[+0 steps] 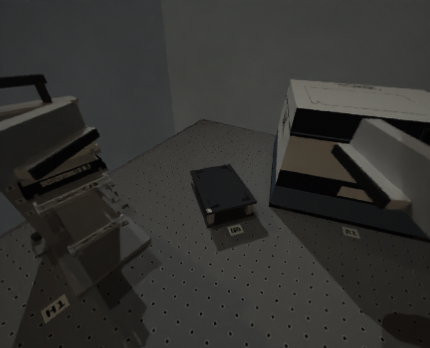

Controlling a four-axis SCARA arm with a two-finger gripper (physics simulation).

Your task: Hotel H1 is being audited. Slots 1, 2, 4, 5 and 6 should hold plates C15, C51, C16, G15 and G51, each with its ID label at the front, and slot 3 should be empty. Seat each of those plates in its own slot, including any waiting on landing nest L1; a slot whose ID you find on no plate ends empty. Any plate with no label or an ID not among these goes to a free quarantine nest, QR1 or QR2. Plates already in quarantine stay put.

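Frame: origin at the arm's base, x ahead, y down, z left, level; millimetres.
Seen in the pictures: gripper, fingertip midpoint: (212, 126).
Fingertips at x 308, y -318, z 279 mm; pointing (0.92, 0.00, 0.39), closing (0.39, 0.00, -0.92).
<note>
A point is followed by its place in that frame.
Hotel H1 (136, 242) @[x 338, y -21, z 465 mm] stands at the left, turned at an angle, with its H1 tag (55, 308) @[x 197, y -13, z 491 mm] on the deck. A black-edged plate (62, 180) @[x 285, y -219, z 466 mm] sits high in it, a clear plate (75, 192) @[x 290, y -196, z 466 mm] just below and another clear plate (98, 234) @[x 289, y -109, z 466 mm] near the bottom, with a gap between the two clear ones. A cream edge above the black plate is partly hidden by the left finger. The plate labels are too blurred to read. My gripper (212, 126) @[x 308, y -318, z 279 mm] is open and empty, its left finger in front of the hotel's upper part. L1, QR1 and QR2 do not show.
A low black nest (222, 187) @[x 535, y -63, z 368 mm] stands mid-deck with a small blurred tag (235, 230) @[x 470, y -13, z 301 mm]. A large white and dark blue device (350, 97) @[x 762, y -259, z 160 mm] with an open front stands at the right, partly behind the right finger. Its tag (351, 233) @[x 591, y -13, z 66 mm] lies in front. Walls rise behind.
</note>
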